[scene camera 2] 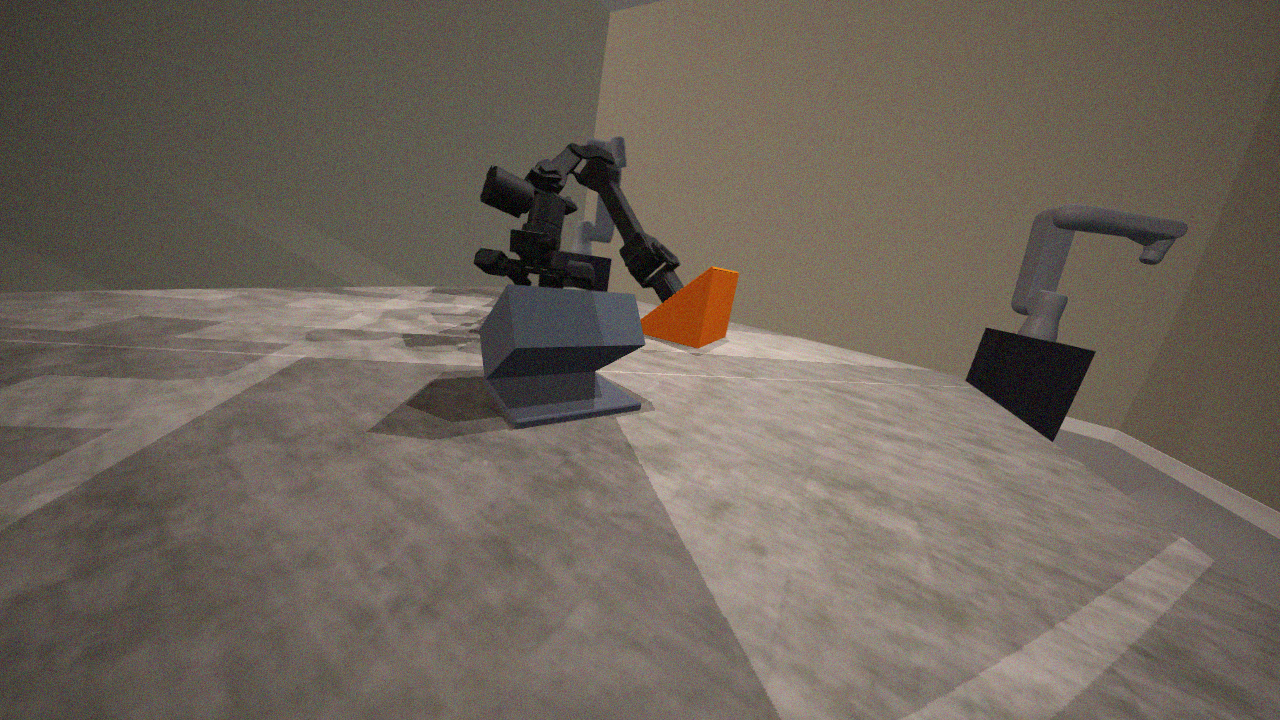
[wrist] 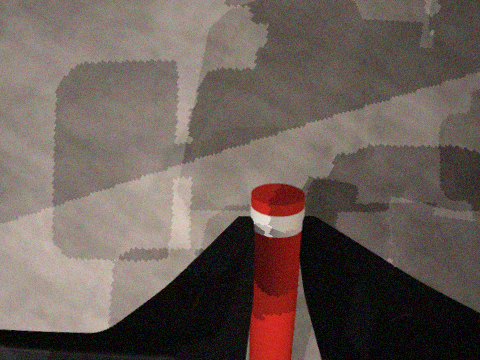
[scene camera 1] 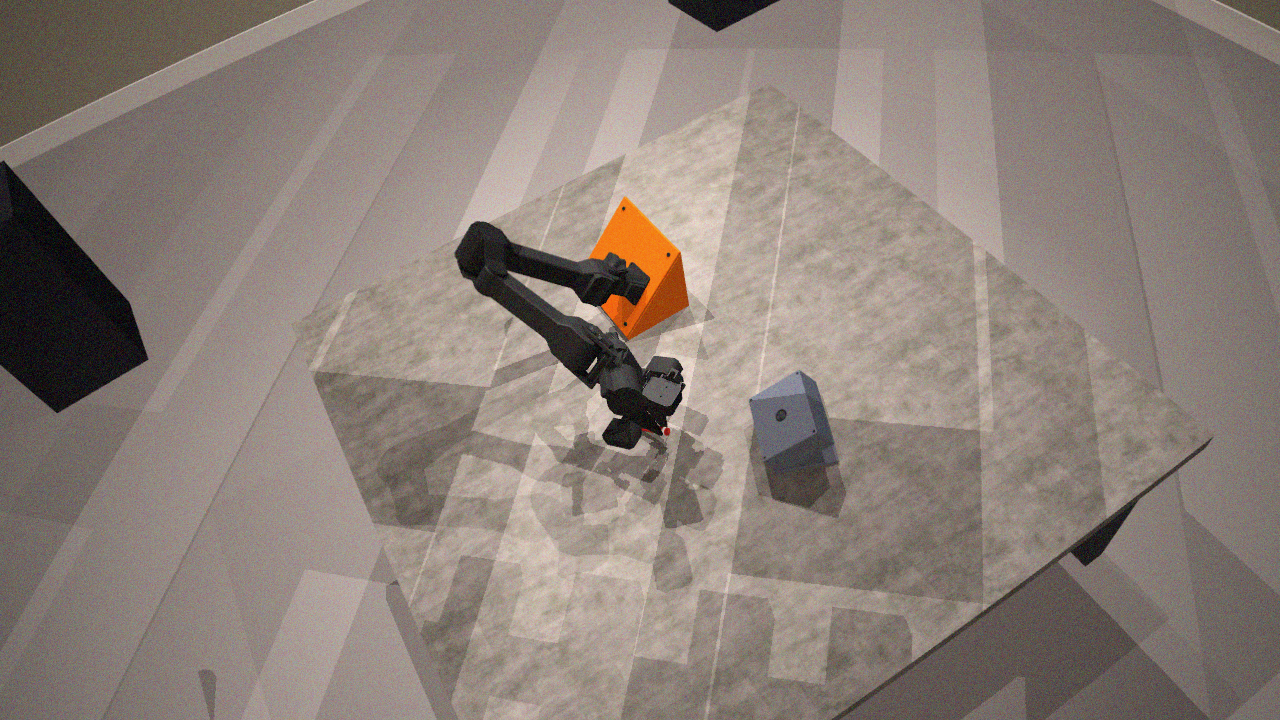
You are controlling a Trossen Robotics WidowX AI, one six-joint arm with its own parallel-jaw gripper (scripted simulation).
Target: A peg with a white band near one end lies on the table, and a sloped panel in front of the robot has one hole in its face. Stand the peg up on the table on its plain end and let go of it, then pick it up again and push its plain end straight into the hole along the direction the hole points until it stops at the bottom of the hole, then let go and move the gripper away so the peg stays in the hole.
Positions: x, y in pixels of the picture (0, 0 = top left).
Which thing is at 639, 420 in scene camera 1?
My gripper.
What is my gripper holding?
A red peg.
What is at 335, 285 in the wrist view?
My gripper.
